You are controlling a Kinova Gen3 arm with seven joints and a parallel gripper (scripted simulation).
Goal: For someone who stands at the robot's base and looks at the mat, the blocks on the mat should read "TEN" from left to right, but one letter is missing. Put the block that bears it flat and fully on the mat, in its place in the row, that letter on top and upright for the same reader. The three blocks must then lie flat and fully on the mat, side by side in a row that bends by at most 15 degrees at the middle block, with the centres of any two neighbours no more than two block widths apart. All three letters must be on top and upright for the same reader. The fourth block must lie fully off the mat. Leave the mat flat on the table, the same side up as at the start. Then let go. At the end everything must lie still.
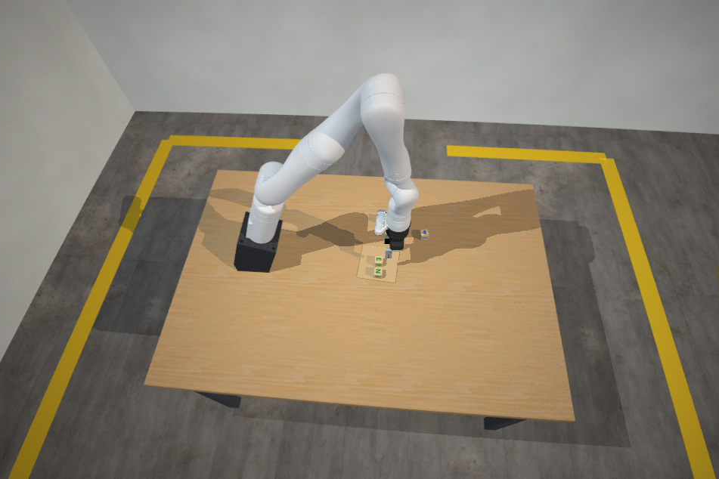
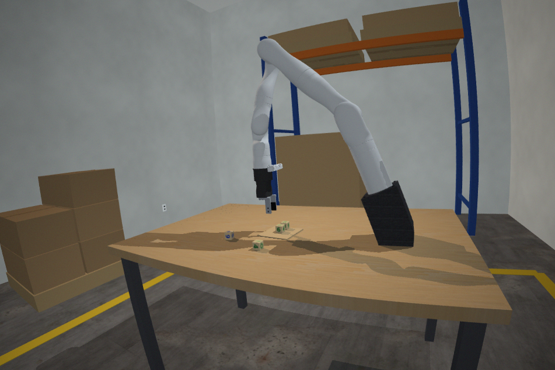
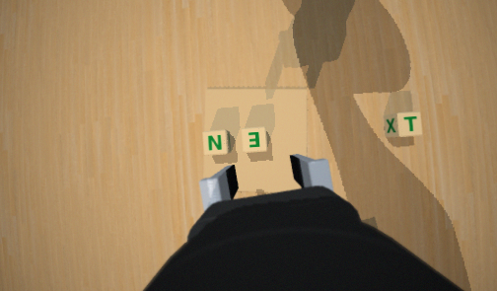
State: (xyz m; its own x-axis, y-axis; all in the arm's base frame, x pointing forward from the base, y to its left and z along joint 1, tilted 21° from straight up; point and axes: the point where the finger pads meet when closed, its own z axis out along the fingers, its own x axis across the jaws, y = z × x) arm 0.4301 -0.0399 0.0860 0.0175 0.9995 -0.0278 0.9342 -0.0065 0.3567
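Now: hand 19 cm to the right of the T block, 9 cm above it and 1 cm past it. Also, from my hand: mat 11 cm below, 3 cm behind; then E block 9 cm below, 3 cm behind.
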